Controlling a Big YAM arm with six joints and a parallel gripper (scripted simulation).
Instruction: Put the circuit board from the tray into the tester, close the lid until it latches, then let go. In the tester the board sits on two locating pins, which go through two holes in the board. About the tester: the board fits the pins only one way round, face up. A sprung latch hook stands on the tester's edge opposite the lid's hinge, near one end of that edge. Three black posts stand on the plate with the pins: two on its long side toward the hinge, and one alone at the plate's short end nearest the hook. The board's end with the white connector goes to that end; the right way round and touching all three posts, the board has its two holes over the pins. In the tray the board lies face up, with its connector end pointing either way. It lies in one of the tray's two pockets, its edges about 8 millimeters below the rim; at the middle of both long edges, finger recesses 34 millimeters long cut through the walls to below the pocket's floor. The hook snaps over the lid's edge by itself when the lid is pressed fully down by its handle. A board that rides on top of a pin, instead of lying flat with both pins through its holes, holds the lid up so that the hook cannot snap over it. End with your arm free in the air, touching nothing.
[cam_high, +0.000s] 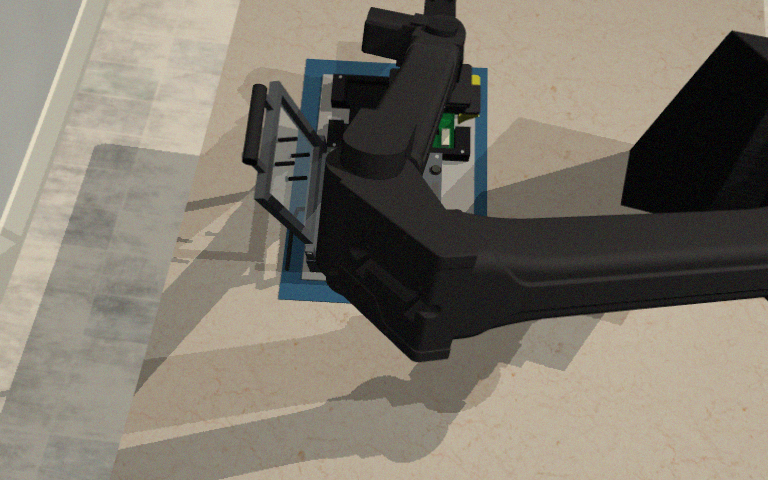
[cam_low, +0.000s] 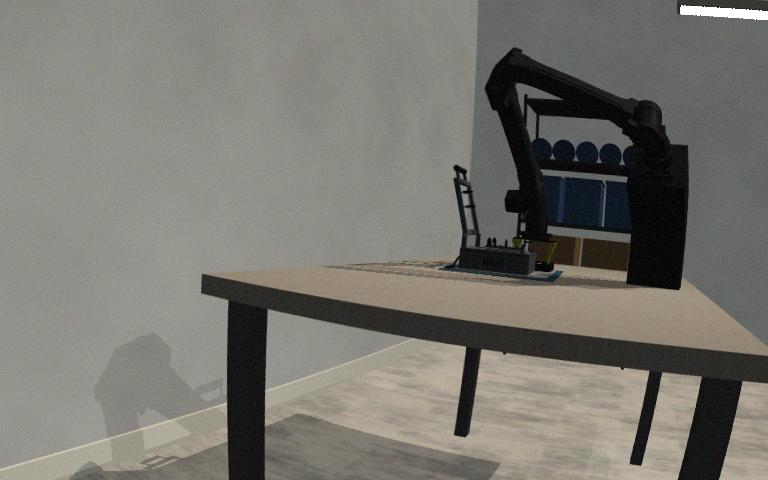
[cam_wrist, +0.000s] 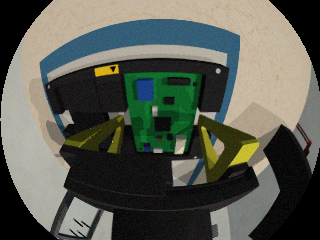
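Now: hand right at the green circuit board. From my hand the other things lie so: see-through lid 150 mm ahead, 200 mm to the left, 160 mm above.
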